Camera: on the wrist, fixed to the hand. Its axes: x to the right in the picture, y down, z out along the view.
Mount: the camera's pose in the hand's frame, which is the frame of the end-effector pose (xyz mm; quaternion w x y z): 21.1 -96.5 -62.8 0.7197 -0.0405 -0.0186 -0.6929
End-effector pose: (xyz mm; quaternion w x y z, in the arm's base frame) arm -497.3 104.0 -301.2 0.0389 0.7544 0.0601 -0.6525
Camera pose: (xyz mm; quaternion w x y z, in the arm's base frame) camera -446.4 209.0 -311.0 0.3924 -0.4876 -0.5917 0.5081
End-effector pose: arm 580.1 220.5 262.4 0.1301 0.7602 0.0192 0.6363
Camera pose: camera 536.2 328.7 271.1 0.5656 0.5403 0.5123 0.3544
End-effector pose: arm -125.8 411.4 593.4 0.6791 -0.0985 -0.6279 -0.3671
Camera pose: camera -138.1 297.5 569.3 0.2187 0.3299 -0.5179 -0.7584
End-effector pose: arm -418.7 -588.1 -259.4 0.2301 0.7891 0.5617 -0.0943
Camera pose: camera -507.9 -515.5 -237.8 0.1427 0.1676 0.9505 -0.2192
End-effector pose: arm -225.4 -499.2 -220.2 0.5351 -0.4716 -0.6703 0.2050
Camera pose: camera -207.7 -541.1 -112.4 0.4956 0.1072 -0.8274 -0.2416
